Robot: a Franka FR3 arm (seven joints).
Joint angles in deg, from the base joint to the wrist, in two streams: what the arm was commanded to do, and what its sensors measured. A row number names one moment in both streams.
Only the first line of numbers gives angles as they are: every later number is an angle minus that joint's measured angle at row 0.
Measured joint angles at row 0:
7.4, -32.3, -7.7, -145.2, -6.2, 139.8, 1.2
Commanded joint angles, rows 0 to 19:
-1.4, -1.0, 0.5, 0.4, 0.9, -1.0, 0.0
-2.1, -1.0, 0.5, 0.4, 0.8, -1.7, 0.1
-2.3, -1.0, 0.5, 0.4, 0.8, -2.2, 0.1
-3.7, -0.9, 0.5, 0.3, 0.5, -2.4, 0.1
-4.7, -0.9, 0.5, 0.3, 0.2, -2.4, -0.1
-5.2, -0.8, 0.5, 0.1, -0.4, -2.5, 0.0
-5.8, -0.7, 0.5, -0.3, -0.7, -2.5, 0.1
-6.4, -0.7, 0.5, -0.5, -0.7, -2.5, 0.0
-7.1, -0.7, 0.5, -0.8, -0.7, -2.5, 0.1
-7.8, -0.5, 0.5, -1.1, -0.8, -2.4, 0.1
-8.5, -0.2, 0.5, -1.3, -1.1, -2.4, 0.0
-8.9, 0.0, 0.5, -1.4, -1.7, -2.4, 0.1
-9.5, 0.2, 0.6, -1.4, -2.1, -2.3, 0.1
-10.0, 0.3, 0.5, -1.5, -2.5, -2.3, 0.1
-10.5, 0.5, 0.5, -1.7, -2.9, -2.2, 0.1
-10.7, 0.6, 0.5, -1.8, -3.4, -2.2, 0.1
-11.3, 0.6, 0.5, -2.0, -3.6, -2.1, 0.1
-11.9, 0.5, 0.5, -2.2, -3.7, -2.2, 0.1
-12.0, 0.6, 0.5, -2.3, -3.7, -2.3, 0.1
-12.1, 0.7, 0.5, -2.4, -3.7, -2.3, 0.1
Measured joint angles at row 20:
-10.6, 1.7, -0.1, -2.0, -2.7, -2.5, 0.0
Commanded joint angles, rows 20 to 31:
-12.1, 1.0, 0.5, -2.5, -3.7, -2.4, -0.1
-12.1, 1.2, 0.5, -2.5, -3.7, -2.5, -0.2
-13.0, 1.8, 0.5, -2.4, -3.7, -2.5, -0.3
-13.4, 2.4, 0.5, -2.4, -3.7, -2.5, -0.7
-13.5, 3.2, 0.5, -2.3, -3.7, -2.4, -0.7
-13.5, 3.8, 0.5, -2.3, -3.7, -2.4, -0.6
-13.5, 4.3, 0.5, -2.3, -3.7, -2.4, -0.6
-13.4, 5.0, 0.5, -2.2, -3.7, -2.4, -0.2
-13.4, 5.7, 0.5, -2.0, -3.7, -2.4, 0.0
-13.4, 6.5, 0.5, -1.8, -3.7, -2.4, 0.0
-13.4, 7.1, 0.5, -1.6, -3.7, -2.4, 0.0
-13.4, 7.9, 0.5, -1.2, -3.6, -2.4, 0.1
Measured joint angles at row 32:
-12.4, 6.6, -0.1, -2.7, -2.9, -2.5, -0.2
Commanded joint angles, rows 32 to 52:
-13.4, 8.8, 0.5, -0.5, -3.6, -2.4, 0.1
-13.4, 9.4, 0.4, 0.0, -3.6, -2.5, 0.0
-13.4, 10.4, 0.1, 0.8, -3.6, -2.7, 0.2
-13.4, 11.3, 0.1, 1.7, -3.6, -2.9, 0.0
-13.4, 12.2, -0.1, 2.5, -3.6, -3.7, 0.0
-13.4, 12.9, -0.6, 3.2, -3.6, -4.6, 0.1
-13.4, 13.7, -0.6, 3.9, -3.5, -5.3, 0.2
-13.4, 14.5, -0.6, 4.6, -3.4, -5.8, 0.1
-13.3, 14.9, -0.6, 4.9, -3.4, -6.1, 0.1
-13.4, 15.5, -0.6, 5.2, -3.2, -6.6, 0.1
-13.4, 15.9, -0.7, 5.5, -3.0, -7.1, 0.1
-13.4, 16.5, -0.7, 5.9, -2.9, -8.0, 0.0
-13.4, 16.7, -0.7, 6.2, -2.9, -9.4, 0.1
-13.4, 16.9, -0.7, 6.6, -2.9, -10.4, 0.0
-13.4, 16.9, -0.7, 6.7, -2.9, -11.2, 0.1
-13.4, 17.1, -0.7, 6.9, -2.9, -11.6, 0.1
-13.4, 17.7, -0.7, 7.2, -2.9, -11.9, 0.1
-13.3, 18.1, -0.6, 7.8, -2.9, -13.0, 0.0
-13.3, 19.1, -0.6, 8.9, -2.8, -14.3, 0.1
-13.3, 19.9, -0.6, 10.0, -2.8, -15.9, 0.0
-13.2, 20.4, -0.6, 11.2, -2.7, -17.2, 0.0
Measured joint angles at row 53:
-12.9, 18.1, -1.1, 6.1, -2.9, -12.3, -0.1
